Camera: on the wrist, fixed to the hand. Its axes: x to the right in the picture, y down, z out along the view.
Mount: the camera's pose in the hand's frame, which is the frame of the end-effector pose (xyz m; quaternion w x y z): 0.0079 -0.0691 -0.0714 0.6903 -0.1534 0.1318 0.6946
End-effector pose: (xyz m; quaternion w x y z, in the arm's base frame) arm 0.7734 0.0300 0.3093 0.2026 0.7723 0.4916 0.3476
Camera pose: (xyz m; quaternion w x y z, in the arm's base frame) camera 0.6803 0.0651 0.3150 0.0479 -0.7977 0.2237 -0.5579
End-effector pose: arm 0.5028 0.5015 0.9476 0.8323 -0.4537 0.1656 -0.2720
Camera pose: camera 0.4509 0.4188 0.9677 0.6721 -0.2900 0.5809 0.3560
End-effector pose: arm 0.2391 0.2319 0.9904 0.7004 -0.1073 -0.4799 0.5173
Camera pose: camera 0.3380 0.2326 1.0027 0.1710 -0.5831 -0.2438 0.7559
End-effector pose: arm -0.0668 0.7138 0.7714 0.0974 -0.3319 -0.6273 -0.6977
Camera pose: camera -0.1353 0.6623 0.7205 0.5837 -0.5879 -0.0826 -0.5540
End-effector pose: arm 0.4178 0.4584 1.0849 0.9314 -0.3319 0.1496 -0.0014
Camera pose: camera 0.4121 0.3596 1.0730 0.5733 -0.2679 0.4568 0.6252
